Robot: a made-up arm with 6 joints. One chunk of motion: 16 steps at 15 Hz.
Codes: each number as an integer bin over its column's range. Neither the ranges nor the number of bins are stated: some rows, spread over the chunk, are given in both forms.
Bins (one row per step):
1: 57 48 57 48 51 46
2: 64 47 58 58 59 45
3: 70 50 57 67 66 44
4: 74 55 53 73 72 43
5: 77 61 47 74 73 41
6: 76 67 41 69 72 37
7: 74 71 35 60 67 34
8: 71 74 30 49 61 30
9: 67 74 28 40 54 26
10: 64 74 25 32 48 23
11: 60 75 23 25 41 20
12: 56 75 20 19 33 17
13: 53 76 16 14 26 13
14: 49 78 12 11 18 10
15: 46 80 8 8 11 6
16: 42 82 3 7 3 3
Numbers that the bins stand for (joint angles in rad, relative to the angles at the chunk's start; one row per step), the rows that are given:
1: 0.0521 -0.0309 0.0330 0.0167 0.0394 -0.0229
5: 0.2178 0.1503 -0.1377 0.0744 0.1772 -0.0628
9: 0.1349 0.3315 -0.4620 -0.0011 0.0582 -0.1825
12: 0.0438 0.3455 -0.5986 -0.0478 -0.0733 -0.2543
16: -0.0721 0.4430 -0.8888 -0.0744 -0.2612 -0.3661
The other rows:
2: 0.1101 -0.0448 0.0501 0.0389 0.0895 -0.0309
3: 0.1598 -0.0030 0.0330 0.0589 0.1333 -0.0389
4: 0.1929 0.0667 -0.0353 0.0722 0.1709 -0.0469
6: 0.2095 0.2339 -0.2401 0.0633 0.1709 -0.0947
7: 0.1929 0.2897 -0.3425 0.0433 0.1396 -0.1187
8: 0.1681 0.3315 -0.4279 0.0189 0.1020 -0.1506
10: 0.1101 0.3315 -0.5132 -0.0189 0.0206 -0.2065
11: 0.0770 0.3455 -0.5474 -0.0344 -0.0232 -0.2304
13: 0.0190 0.3594 -0.6669 -0.0589 -0.1172 -0.2863
14: -0.0141 0.3873 -0.7352 -0.0656 -0.1673 -0.3102
15: -0.0390 0.4152 -0.8034 -0.0722 -0.2111 -0.3421

